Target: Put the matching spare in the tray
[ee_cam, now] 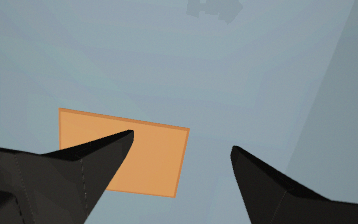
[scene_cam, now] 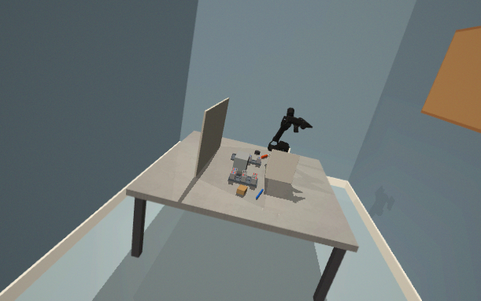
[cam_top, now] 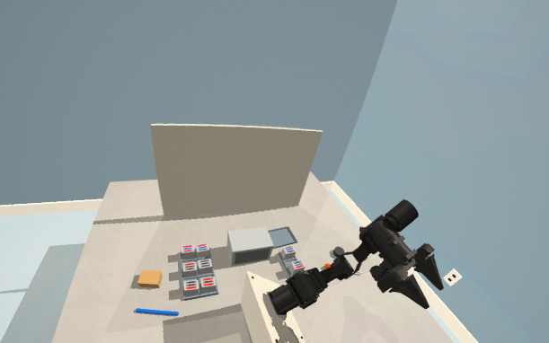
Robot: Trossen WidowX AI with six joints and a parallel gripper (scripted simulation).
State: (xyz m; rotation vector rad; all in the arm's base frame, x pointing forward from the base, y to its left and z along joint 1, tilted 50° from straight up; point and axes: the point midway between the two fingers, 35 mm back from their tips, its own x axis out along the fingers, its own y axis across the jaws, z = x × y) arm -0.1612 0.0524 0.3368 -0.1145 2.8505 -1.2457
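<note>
Now: the grey spare block 530 mm ahead of my gripper tip, 440 mm to the left of it and 350 mm below it. Also, from my gripper tip: grey mounted unit 490 mm ahead, 340 mm below, 210 mm to the left; then blue stick 570 mm to the left, 390 mm below, 330 mm ahead; then flat grey tray 530 mm ahead, 390 mm below, 30 mm to the left.
</note>
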